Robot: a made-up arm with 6 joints. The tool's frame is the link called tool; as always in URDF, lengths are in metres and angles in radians. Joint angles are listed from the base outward. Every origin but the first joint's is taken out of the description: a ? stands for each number. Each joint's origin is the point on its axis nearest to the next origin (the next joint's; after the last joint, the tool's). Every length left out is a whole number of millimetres.
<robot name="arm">
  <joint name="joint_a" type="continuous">
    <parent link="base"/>
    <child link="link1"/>
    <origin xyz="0 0 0.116"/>
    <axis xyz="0 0 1"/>
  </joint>
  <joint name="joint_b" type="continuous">
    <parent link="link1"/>
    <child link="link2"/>
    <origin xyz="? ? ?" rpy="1.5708 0 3.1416"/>
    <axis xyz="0 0 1"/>
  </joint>
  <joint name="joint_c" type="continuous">
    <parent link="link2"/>
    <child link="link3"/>
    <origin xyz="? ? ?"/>
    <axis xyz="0 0 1"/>
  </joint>
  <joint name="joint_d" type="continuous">
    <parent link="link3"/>
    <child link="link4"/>
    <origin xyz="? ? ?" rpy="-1.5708 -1.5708 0"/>
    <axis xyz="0 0 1"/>
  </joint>
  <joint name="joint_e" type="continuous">
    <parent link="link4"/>
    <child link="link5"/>
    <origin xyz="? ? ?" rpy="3.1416 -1.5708 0"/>
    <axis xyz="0 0 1"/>
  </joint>
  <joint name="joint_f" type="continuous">
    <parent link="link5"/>
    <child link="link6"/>
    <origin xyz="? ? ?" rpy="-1.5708 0 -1.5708"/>
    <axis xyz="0 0 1"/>
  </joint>
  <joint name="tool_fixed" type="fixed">
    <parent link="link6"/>
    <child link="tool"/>
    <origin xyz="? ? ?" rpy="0 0 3.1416"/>
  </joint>
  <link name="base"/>
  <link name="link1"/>
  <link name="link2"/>
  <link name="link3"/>
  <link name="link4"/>
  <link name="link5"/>
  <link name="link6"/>
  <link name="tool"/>
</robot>
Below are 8 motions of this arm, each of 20 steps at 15 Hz.
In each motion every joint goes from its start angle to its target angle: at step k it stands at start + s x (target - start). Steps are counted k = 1, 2, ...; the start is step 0. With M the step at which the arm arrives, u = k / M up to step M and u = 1 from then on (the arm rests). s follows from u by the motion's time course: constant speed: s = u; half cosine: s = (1 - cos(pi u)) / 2; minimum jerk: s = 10 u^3 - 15 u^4 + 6 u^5.
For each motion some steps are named. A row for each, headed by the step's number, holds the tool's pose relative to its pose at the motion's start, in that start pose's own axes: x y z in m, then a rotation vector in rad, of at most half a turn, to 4 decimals.
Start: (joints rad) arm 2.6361 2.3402 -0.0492 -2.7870 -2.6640 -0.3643
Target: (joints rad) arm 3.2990 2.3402 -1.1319 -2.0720 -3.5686 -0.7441
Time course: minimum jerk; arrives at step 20
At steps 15, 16, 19, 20:
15: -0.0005 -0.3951 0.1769 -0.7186 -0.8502 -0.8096
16: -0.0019 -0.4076 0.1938 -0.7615 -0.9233 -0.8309
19: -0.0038 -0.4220 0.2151 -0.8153 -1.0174 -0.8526
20: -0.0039 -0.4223 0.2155 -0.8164 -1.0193 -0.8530

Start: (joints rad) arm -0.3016 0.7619 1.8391 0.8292 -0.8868 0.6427
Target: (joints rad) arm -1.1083 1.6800 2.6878 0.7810 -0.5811 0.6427
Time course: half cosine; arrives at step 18
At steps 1, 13, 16, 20:
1: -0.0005 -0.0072 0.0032 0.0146 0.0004 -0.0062
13: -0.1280 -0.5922 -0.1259 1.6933 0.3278 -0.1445
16: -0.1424 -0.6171 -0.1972 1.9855 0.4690 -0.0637
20: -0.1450 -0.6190 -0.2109 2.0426 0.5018 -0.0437

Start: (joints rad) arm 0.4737 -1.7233 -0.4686 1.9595 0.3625 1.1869
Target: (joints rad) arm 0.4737 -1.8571 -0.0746 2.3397 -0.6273 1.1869
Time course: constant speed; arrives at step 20
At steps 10, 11, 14, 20:
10: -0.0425 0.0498 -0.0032 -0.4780 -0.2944 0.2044
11: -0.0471 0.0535 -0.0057 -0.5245 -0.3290 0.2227
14: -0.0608 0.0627 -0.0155 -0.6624 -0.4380 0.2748
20: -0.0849 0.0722 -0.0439 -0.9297 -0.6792 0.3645

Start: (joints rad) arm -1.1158 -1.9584 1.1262 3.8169 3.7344 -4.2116
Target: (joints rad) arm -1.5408 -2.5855 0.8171 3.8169 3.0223 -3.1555
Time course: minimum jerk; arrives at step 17
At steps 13, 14, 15, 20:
13: -0.0911 0.4384 0.3711 0.5932 0.6333 0.8042
14: -0.0853 0.4565 0.3957 0.6440 0.6525 0.8447
15: -0.0813 0.4669 0.4103 0.6749 0.6629 0.8683
20: -0.0792 0.4719 0.4174 0.6901 0.6676 0.8797

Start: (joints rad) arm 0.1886 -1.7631 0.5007 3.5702 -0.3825 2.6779
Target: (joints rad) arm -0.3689 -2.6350 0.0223 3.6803 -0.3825 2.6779
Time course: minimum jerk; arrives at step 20
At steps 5, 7, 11, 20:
5: -0.0946 0.0641 -0.0593 -0.0441 -0.1374 -0.0431
7: -0.2008 0.1475 -0.1544 -0.1088 -0.3127 -0.0889
11: -0.3930 0.3444 -0.5077 -0.3248 -0.7887 -0.1592
20: -0.4250 0.4226 -0.9985 -0.6193 -1.3199 -0.1302

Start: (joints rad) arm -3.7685 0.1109 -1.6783 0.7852 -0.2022 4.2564
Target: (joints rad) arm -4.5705 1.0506 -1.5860 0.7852 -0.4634 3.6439
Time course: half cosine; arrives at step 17
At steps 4, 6, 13, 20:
4: -0.0046 0.0350 -0.0923 -0.1278 -0.0474 -0.0916
6: 0.0073 0.0551 -0.1981 -0.2635 -0.1159 -0.2108
13: 0.2234 -0.0627 -0.5263 -0.6779 -0.5378 -0.8390
20: 0.2943 -0.1245 -0.5552 -0.7311 -0.6567 -1.0032

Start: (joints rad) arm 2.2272 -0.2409 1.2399 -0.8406 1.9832 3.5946
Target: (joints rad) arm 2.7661 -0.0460 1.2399 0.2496 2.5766 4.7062
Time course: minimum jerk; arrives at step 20
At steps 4, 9, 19, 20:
4: -0.0038 -0.0131 -0.0022 0.0438 -0.0492 0.0071
9: -0.0393 -0.0790 -0.0283 0.1713 -0.3784 -0.0103
19: -0.1171 -0.1302 -0.0966 -0.0998 -0.7706 -0.2408
20: -0.1172 -0.1303 -0.0967 -0.1008 -0.7709 -0.2415

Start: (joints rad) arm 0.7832 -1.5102 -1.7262 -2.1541 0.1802 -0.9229
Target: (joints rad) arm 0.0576 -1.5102 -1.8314 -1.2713 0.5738 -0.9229
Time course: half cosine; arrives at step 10
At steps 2, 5, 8, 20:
2: 0.0064 -0.0353 -0.0050 -0.0541 0.0091 0.1512
5: 0.0483 -0.1765 -0.0232 -0.3105 -0.0012 0.7818
8: 0.1147 -0.3100 -0.0358 -0.5887 -0.1029 1.3941
20: 0.1349 -0.3407 -0.0376 -0.6537 -0.1422 1.5356

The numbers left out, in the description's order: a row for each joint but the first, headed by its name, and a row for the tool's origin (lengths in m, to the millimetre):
joint_b: 0 0.05 0
joint_c: 0 0.631 0
joint_d: 0 0.34 0
joint_e: 0 0 0
joint_f: 0.107 0 0
tool: 0 0 0

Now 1 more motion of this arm.
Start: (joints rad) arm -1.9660 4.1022 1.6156 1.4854 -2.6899 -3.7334
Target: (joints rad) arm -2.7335 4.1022 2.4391 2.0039 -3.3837 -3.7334
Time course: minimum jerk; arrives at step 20
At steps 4, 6, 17, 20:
4: 0.0195 0.0266 -0.0123 0.0297 0.0368 -0.0119
6: 0.0529 0.0764 -0.0305 0.0823 0.1125 -0.0269
17: 0.1982 0.4719 -0.0228 0.3045 0.9767 0.1921
20: 0.1992 0.4838 -0.0191 0.3027 1.0100 0.2094

